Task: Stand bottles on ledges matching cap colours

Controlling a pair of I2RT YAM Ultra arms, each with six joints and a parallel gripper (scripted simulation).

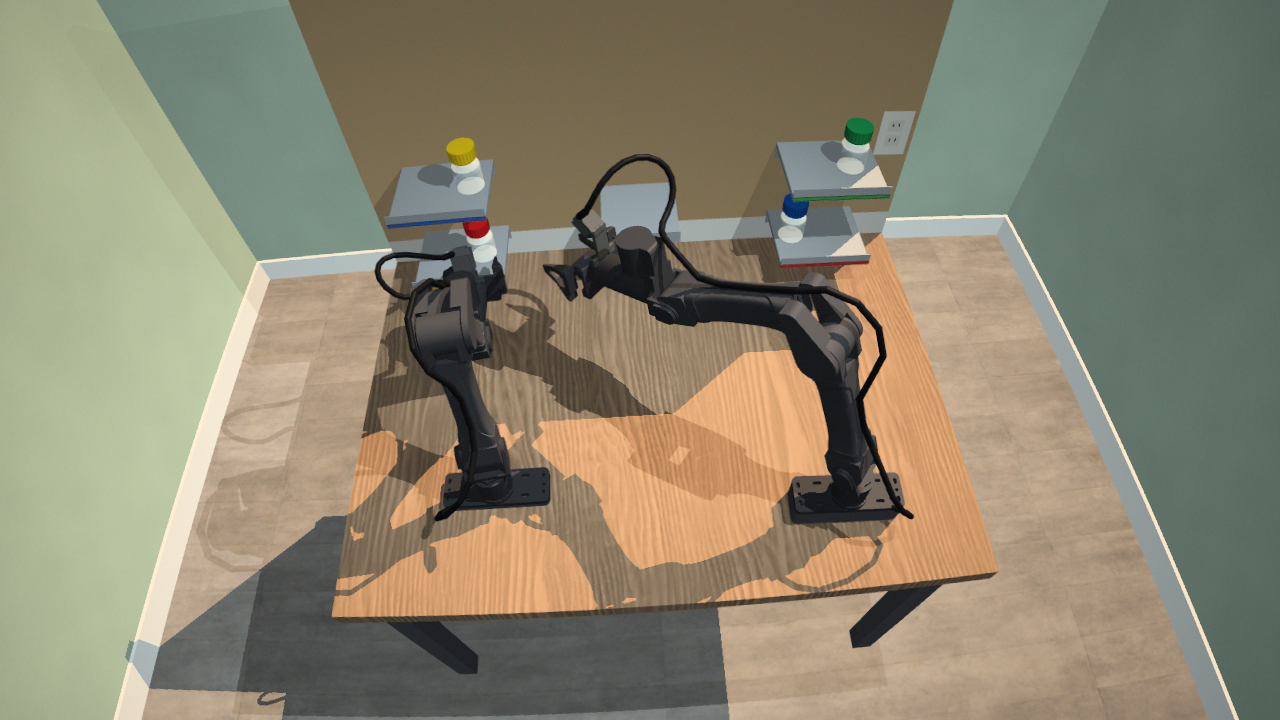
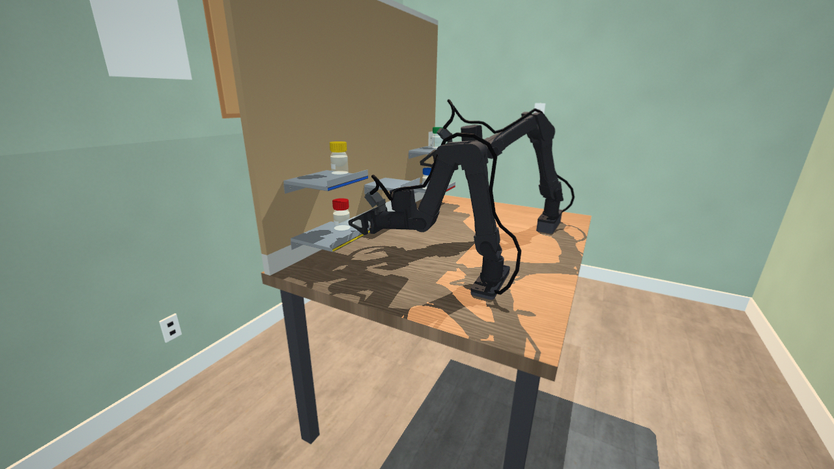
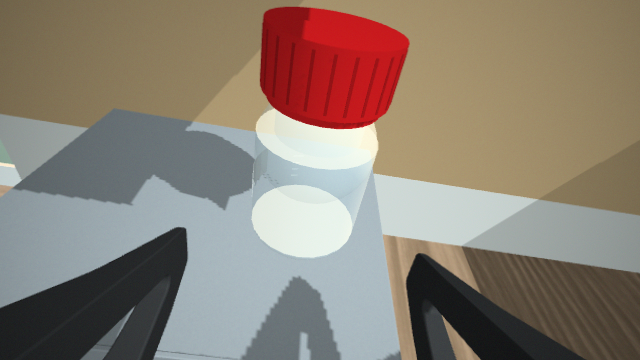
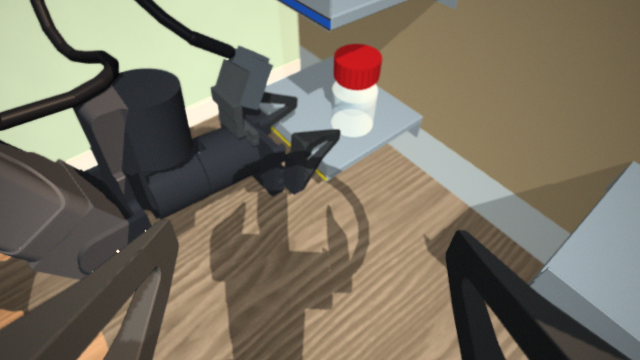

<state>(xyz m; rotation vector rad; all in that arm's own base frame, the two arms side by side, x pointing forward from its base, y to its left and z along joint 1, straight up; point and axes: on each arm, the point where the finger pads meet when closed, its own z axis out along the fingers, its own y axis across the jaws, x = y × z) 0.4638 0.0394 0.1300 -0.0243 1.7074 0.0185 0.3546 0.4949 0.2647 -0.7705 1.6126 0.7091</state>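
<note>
Right now my left hand is 7 cm short of the red-capped bottle and 1 cm to the right of it. From my left hand the other things lie so: brown wall panel (33 cm to the right, 31 cm above, 21 cm ahead); then blue-capped bottle (67 cm to the right, 15 cm ahead); then yellow-capped bottle (19 cm above, 7 cm ahead).
</note>
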